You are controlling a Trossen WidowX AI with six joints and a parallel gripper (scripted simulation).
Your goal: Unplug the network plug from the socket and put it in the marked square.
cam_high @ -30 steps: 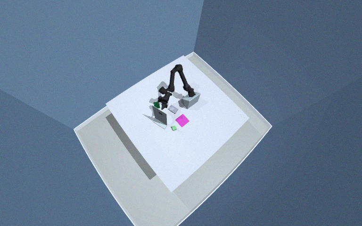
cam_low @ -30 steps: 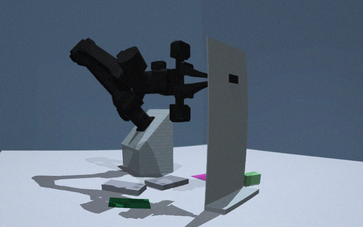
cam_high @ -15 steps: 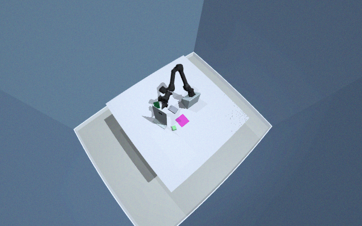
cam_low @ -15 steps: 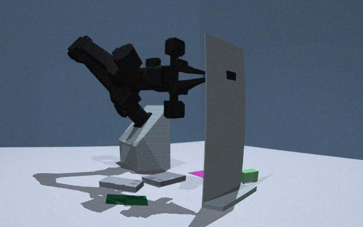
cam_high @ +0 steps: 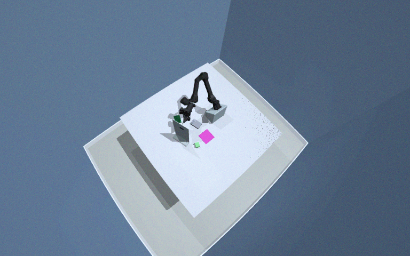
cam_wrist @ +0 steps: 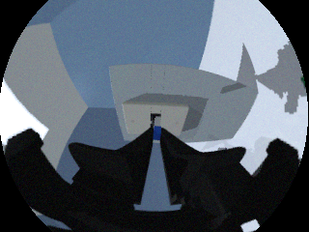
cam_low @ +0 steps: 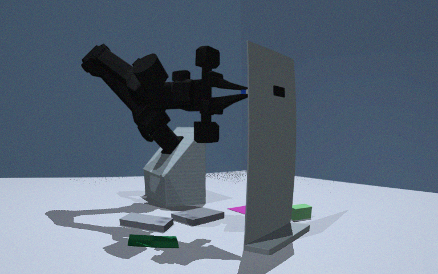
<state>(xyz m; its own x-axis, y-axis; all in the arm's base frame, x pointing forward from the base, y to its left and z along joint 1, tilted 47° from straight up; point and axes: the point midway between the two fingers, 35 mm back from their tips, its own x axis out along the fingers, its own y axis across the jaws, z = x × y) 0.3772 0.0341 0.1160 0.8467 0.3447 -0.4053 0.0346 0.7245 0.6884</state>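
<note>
Now: gripper tip 270 mm above the magenta marked square, 170 mm to the right of it and 160 mm past it. Also, from my gripper tip: light green cube: 260 mm below, 180 mm to the left, 20 mm behind; grey upright panel: 110 mm below, 50 mm ahead, 30 mm to the left; blue network plug: 10 mm ahead.
</note>
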